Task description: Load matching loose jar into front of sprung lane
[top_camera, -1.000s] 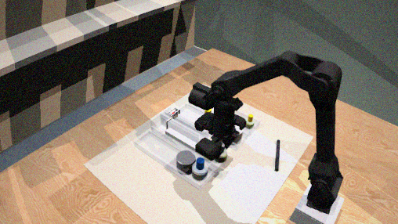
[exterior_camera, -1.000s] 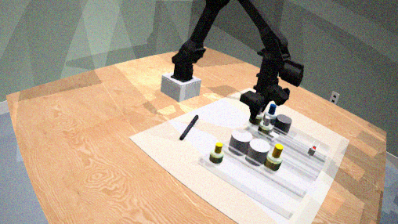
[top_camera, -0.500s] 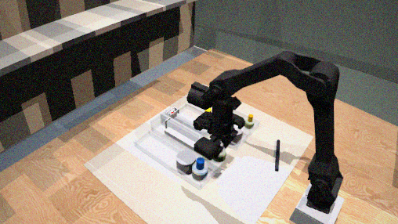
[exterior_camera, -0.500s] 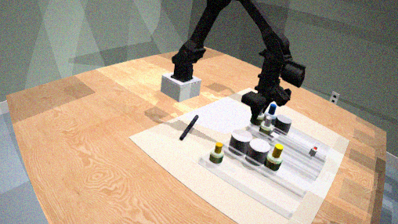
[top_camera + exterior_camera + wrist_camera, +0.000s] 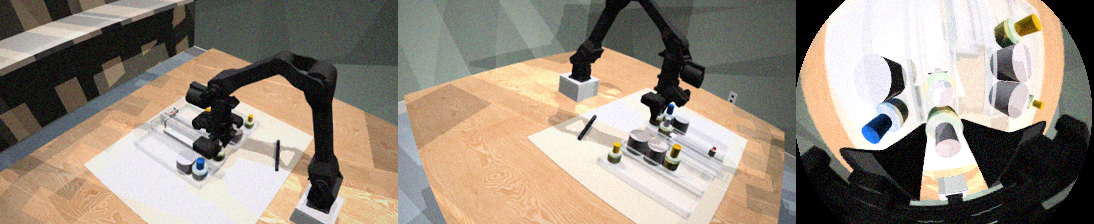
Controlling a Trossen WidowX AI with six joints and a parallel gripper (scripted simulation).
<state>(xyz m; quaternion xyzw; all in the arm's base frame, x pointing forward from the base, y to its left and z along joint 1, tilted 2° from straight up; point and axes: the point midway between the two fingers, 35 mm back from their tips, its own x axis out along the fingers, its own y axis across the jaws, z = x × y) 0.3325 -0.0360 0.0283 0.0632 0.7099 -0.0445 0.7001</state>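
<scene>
My gripper tip is 15 cm short of the clear rack, 5 cm to the left of it and 3 cm above it. The rest, counted from my gripper tip: black pen: 17 cm behind, 13 cm to the right, 5 cm below.
</scene>
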